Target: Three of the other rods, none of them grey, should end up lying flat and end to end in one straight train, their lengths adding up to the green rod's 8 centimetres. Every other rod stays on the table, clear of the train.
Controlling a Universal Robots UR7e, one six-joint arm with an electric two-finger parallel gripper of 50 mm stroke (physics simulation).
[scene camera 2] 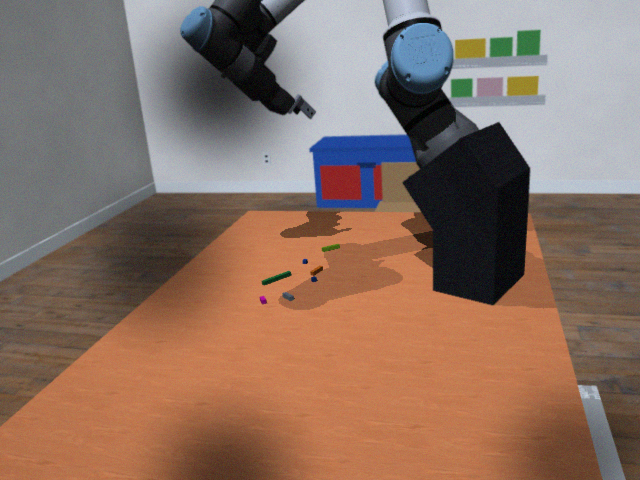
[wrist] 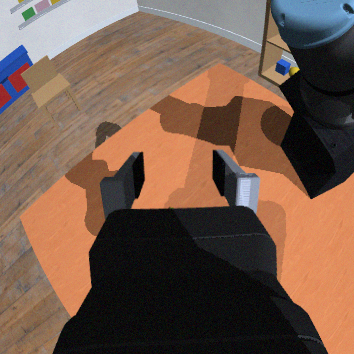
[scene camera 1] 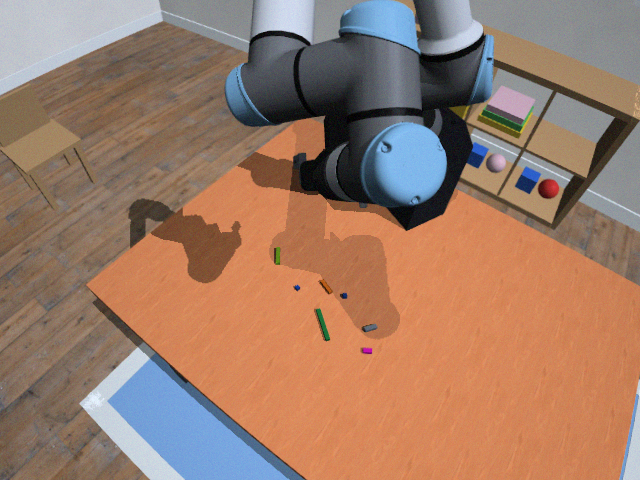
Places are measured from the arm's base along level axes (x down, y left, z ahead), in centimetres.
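Where they show: gripper, between the fingertips: (scene camera 2: 306, 113) (wrist: 177, 164) (scene camera 1: 311, 161); arm's base, origin of its link: (scene camera 2: 450, 151) (wrist: 339, 90).
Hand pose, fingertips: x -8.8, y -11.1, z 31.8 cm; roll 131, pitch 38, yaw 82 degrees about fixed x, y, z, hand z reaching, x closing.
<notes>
Things, the pixels of their centre, and the offset from my fingertips. Level surfaces: height alone.
- long green rod, middle of its body: (scene camera 1: 322, 324) (scene camera 2: 276, 277) dx +38.0, dy +8.8, dz +9.6 cm
- magenta rod, middle of its body: (scene camera 2: 263, 300) (scene camera 1: 367, 351) dx +38.0, dy +20.5, dz +11.3 cm
- grey rod, middle of its body: (scene camera 2: 288, 296) (scene camera 1: 370, 328) dx +38.0, dy +19.2, dz +5.7 cm
- orange rod, middle of its body: (scene camera 2: 316, 270) (scene camera 1: 326, 286) dx +38.0, dy +5.4, dz +0.0 cm
- lime rod, middle of its body: (scene camera 1: 278, 255) (scene camera 2: 330, 247) dx +38.0, dy -9.6, dz -3.0 cm
- orange table, height of its surface: dx +38.5 cm
The long green rod (scene camera 1: 322, 324) (scene camera 2: 276, 277) lies flat on the table. A magenta rod (scene camera 1: 367, 350) (scene camera 2: 263, 299) and a grey rod (scene camera 1: 369, 328) (scene camera 2: 288, 296) lie near its one end. An orange rod (scene camera 1: 325, 286) (scene camera 2: 316, 270) lies between two small blue rods, one blue rod (scene camera 1: 297, 287) (scene camera 2: 305, 261) on one side and another blue rod (scene camera 1: 344, 296) (scene camera 2: 313, 279) on the other. A lime rod (scene camera 1: 277, 256) (scene camera 2: 330, 248) lies farther off. All the rods lie apart. My gripper (wrist: 177, 164) is open and empty, high above the table; the arm partly hides it in scene camera 1.
The black robot pedestal (scene camera 1: 454, 175) (scene camera 2: 465, 222) (wrist: 312, 150) stands on the orange table (scene camera 1: 491, 335) (scene camera 2: 310, 387). A shelf unit (scene camera 1: 568, 64) stands behind the table, and a chair (scene camera 1: 41, 139) (wrist: 52, 87) stands on the floor beyond it. Arm shadows fall across several rods.
</notes>
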